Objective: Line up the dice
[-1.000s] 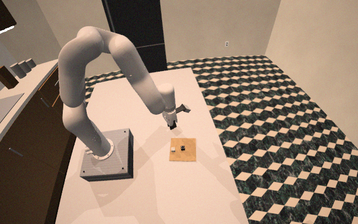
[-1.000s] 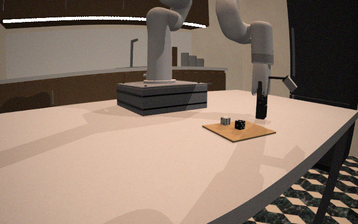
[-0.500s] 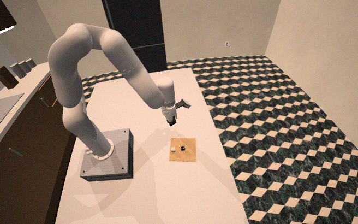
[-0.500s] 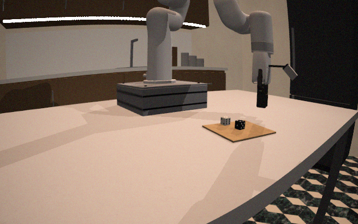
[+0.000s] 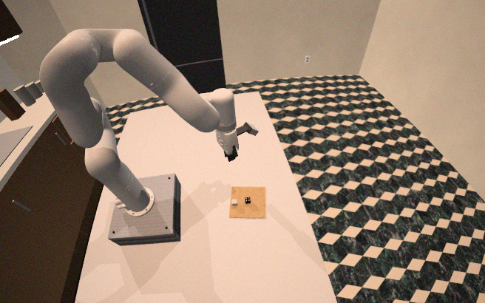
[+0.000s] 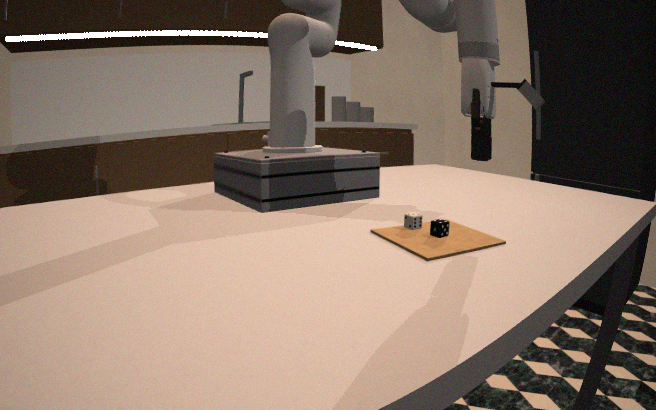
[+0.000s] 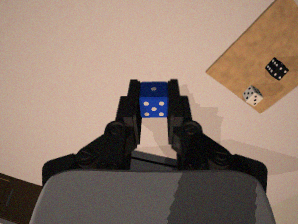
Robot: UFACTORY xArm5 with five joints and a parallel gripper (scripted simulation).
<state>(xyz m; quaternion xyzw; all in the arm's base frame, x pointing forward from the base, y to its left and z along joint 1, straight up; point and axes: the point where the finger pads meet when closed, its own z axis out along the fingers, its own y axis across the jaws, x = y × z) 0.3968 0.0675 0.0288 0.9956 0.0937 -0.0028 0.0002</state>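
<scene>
The black die lies 1 cm ahead of my hand, 17 cm to the right of it and 11 cm below it. The rest, counted from my hand: blue die: 1 cm below; tan mat: 1 cm ahead, 17 cm to the right, 12 cm below; white die: 4 cm behind, 15 cm to the right, 11 cm below.
</scene>
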